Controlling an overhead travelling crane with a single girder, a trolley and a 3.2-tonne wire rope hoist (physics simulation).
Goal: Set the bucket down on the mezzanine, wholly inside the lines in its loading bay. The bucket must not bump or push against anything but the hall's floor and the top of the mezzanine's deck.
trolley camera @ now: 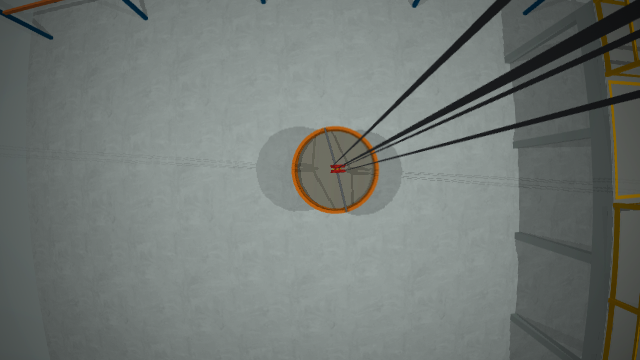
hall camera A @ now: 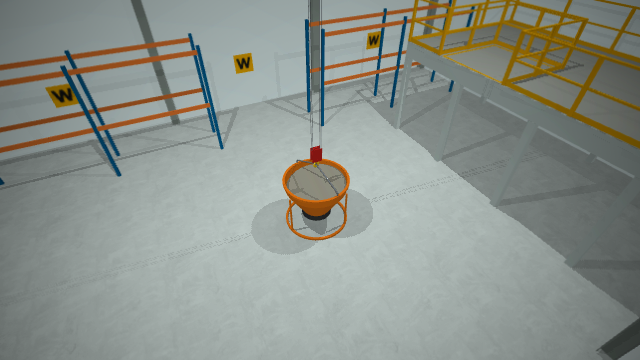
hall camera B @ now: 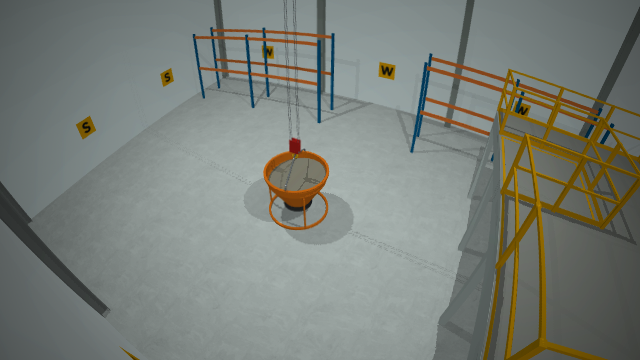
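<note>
The orange bucket point(hall camera A: 316, 207) point(hall camera B: 297, 196) point(trolley camera: 295, 170), filled with grey material, is upright mid-hall, left of the mezzanine in all three views. Its foot ring is at or a little above the floor; I cannot tell which. My gripper, the hook point(hall camera A: 316, 164) point(hall camera B: 295, 156) point(trolley camera: 338, 169) under the red block, holds the bucket's thin bail above the rim. The grey mezzanine point(hall camera A: 550, 109) point(hall camera B: 590, 285) point(trolley camera: 600, 220) stands on legs at the right. The loading bay's yellow lines point(hall camera A: 472, 67) point(trolley camera: 613, 140) show on its deck near the edge; railings partly hide them in hall camera B.
Yellow railings point(hall camera A: 587, 86) point(hall camera B: 541, 280) point(trolley camera: 616, 250) flank the bay and stand along the deck edge. One blue and orange rack point(hall camera A: 91, 120) point(hall camera B: 420, 107) and another rack point(hall camera A: 322, 77) point(hall camera B: 319, 82) stand by the wall. Ropes point(trolley camera: 440, 107) run up from the hook block.
</note>
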